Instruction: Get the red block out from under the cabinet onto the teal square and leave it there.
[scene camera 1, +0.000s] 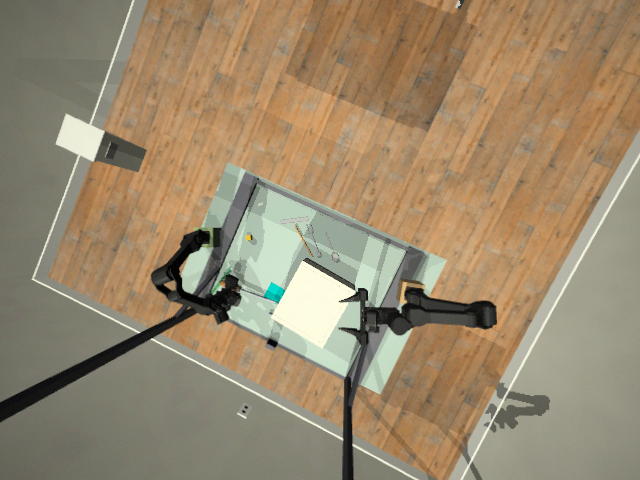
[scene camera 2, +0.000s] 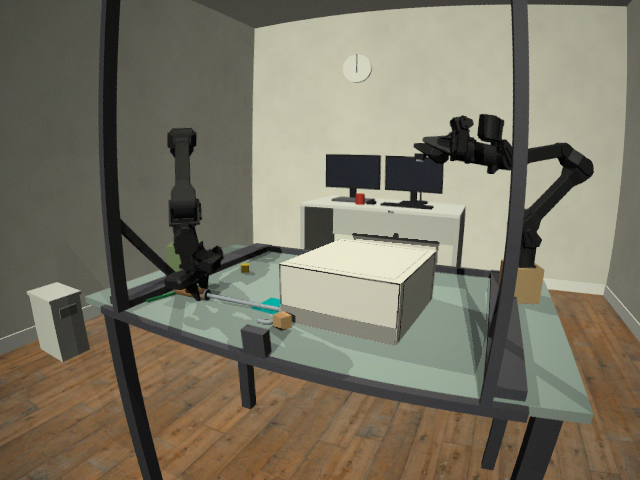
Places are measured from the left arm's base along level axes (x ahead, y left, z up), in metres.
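Pixels of known places: left gripper, fingertip midpoint: (scene camera 1: 237, 287) (scene camera 2: 202, 297); right gripper, fingertip midpoint: (scene camera 1: 338, 315) (scene camera 2: 418, 142); left arm's base, link origin: (scene camera 1: 203, 237); right arm's base, link origin: (scene camera 1: 412, 294) (scene camera 2: 522, 264).
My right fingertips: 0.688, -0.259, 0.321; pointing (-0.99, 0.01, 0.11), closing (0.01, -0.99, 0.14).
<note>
Ahead of a thing's pixels: the offset from my right fingertips to its top centre, as dx, dy, dz. "spot": to the spot under its first point.
The white cabinet @[-0.131, -0.048, -0.278] (scene camera 1: 315, 304) (scene camera 2: 341, 294) stands on the table. The teal square @[spot: -0.351, -0.025, -0.413] (scene camera 1: 274, 291) (scene camera 2: 271, 301) lies at its left side. The red block does not show in either view. My left gripper (scene camera 1: 232, 289) (scene camera 2: 199, 293) is low over the table, shut on the brown handle @[-0.580, -0.001, -0.378] (scene camera 2: 187, 292) of a rod tool. The tool's grey shaft @[spot: -0.459, -0.035, -0.396] (scene camera 1: 253, 292) (scene camera 2: 240, 301) runs right across the teal square to the cabinet's left edge; its far end is hidden or unclear. My right gripper (scene camera 1: 341, 315) (scene camera 2: 419, 145) is open and empty, high above the cabinet's right side.
A wooden cube @[-0.321, -0.161, -0.383] (scene camera 2: 282, 320) and a small grey hook-shaped piece @[spot: -0.360, -0.153, -0.405] (scene camera 2: 265, 321) are near the cabinet's front left corner. A black block @[-0.358, -0.296, -0.356] (scene camera 1: 271, 343) (scene camera 2: 255, 339) is at the front rail. A green stick @[-0.646, +0.019, -0.406] (scene camera 2: 161, 296) lies left; a yellow cube @[-0.483, +0.257, -0.388] (scene camera 1: 248, 237) (scene camera 2: 245, 268) lies farther back.
</note>
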